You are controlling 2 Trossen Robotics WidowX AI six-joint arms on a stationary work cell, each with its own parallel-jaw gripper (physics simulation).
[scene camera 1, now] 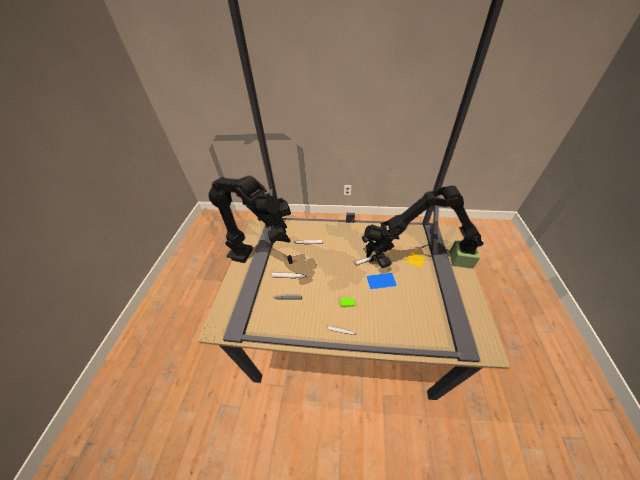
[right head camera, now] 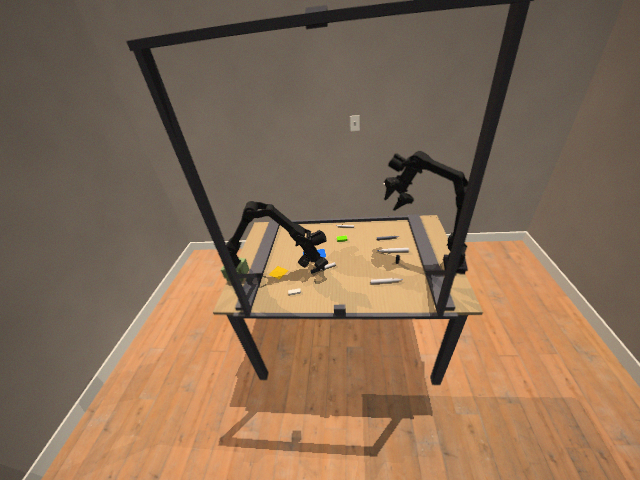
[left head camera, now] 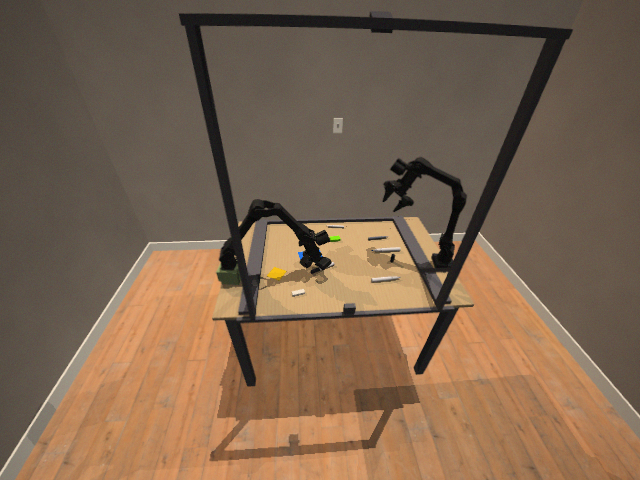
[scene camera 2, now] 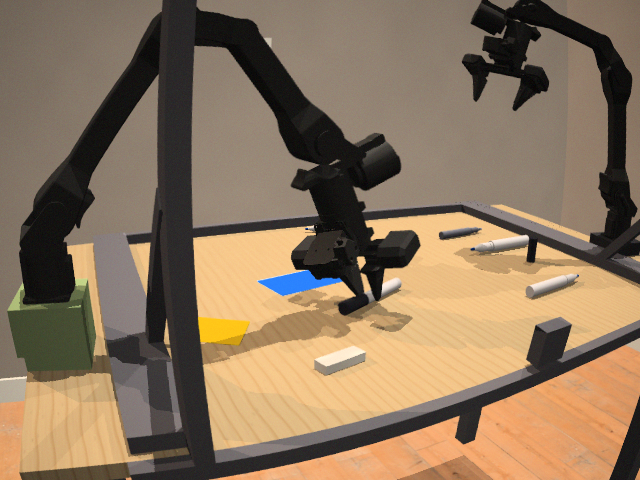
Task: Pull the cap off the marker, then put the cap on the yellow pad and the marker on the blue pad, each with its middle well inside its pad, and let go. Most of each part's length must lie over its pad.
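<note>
The marker's white body (left head camera: 331,264) (right head camera: 330,265) (scene camera 1: 361,261) (scene camera 2: 392,287) lies on the table with the black cap (scene camera 2: 351,305) on its near left end. My left gripper (scene camera 2: 369,297) is low over the marker, its partly closed fingers on either side of it near the cap; it stands open, gripping nothing. The blue pad (scene camera 1: 381,281) (scene camera 2: 297,282) lies behind the marker in scene camera 2. The yellow pad (left head camera: 276,273) (scene camera 1: 415,259) (scene camera 2: 223,330) lies to its left there, partly hidden by a post. My right gripper (left head camera: 390,205) (scene camera 2: 496,104) is open and empty, high above the table.
A white block (scene camera 2: 339,360) lies in front of the marker. Two white pens (scene camera 2: 501,244) (scene camera 2: 552,285), a grey pen (scene camera 2: 459,233) and a small upright black cylinder (scene camera 2: 531,250) are at the right. A green block (scene camera 1: 347,302) and another white pen (scene camera 1: 341,330) lie beyond the blue pad.
</note>
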